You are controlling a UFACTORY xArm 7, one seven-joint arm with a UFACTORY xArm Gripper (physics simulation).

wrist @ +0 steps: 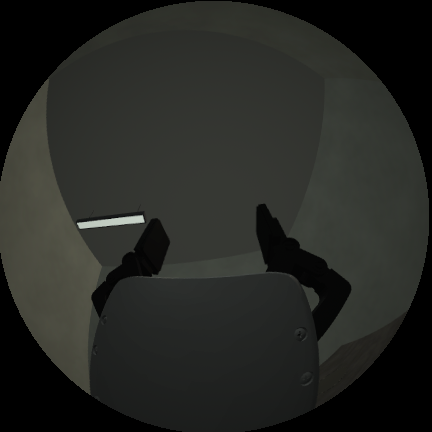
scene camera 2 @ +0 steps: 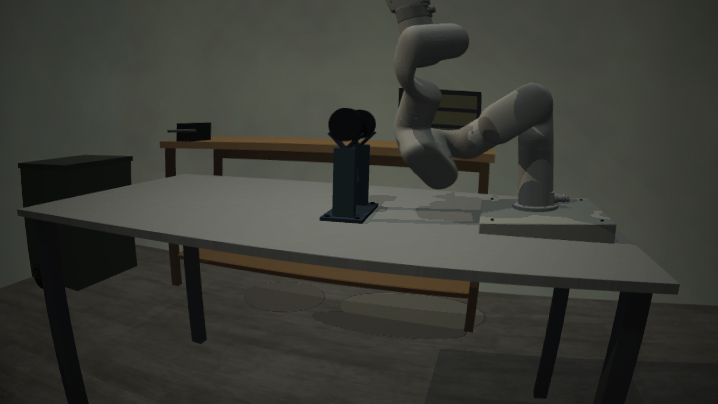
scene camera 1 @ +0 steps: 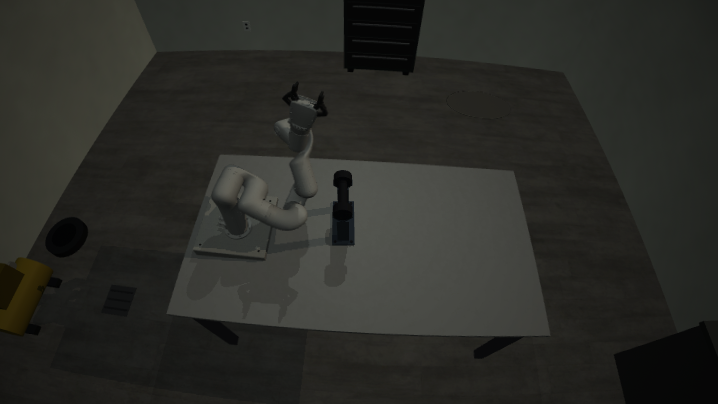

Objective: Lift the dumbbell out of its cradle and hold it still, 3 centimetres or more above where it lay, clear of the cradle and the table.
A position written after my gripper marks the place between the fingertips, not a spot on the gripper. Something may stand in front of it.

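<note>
There is my gripper [wrist: 207, 224]. I can see a black dumbbell [scene camera 2: 345, 124], which scene camera 1 shows too, the dumbbell being at [scene camera 1: 342, 210] there, while in the wrist view it is out of frame. A dark blue cradle [scene camera 2: 350, 204] is in my sight as well.
</note>
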